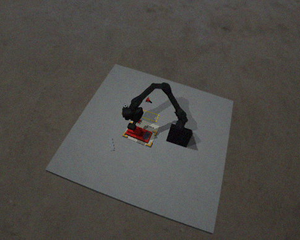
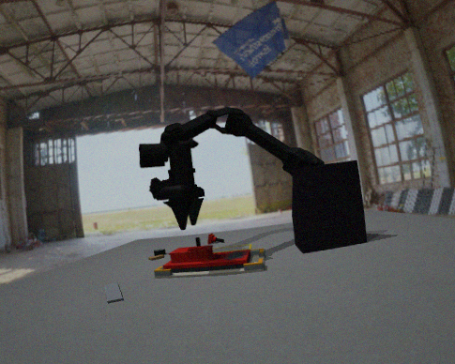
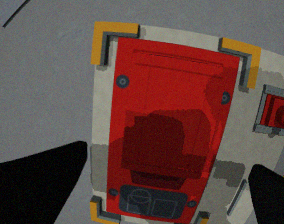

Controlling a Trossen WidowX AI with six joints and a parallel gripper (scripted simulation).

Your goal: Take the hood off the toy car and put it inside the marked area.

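Now: the red hood 6 cm below my gripper tip. The rest, counted from my gripper tip: black wheel: 23 cm to the right, 17 cm ahead, 10 cm below.
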